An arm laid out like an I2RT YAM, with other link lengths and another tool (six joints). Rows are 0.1 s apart.
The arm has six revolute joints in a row. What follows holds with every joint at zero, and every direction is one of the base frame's. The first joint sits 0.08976 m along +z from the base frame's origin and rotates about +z. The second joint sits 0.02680 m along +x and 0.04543 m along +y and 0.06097 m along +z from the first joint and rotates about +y. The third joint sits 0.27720 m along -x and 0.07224 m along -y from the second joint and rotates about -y. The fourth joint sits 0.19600 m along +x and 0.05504 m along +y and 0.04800 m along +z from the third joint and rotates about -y. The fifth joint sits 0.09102 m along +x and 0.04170 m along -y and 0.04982 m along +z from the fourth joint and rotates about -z. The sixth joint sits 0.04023 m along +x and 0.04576 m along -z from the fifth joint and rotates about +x. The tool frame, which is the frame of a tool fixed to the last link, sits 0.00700 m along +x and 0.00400 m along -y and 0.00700 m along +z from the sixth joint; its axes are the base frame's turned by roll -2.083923, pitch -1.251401 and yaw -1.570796 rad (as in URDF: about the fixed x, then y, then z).
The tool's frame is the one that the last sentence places.
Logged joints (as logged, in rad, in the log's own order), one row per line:
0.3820, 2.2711, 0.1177, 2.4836, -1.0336, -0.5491
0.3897, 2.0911, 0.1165, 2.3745, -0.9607, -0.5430
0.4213, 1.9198, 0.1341, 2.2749, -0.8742, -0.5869
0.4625, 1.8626, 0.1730, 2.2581, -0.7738, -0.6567
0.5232, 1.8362, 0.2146, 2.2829, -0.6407, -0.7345
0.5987, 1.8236, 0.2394, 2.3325, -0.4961, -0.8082
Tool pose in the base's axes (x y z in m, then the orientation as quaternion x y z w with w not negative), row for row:
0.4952, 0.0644, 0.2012, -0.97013, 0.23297, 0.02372, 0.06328
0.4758, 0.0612, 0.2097, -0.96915, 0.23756, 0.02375, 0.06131
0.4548, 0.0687, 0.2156, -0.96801, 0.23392, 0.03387, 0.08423
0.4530, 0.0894, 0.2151, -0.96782, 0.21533, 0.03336, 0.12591
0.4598, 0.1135, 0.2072, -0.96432, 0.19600, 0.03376, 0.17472
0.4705, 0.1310, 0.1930, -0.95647, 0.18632, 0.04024, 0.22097
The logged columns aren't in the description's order. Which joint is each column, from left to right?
Columns, left to right: joint 6, joint 3, joint 1, joint 2, joint 4, joint 5.
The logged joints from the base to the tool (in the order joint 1, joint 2, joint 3, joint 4, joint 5, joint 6), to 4 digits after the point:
0.1177, 2.4836, 2.2711, -1.0336, -0.5491, 0.3820
0.1165, 2.3745, 2.0911, -0.9607, -0.5430, 0.3897
0.1341, 2.2749, 1.9198, -0.8742, -0.5869, 0.4213
0.1730, 2.2581, 1.8626, -0.7738, -0.6567, 0.4625
0.2146, 2.2829, 1.8362, -0.6407, -0.7345, 0.5232
0.2394, 2.3325, 1.8236, -0.4961, -0.8082, 0.5987

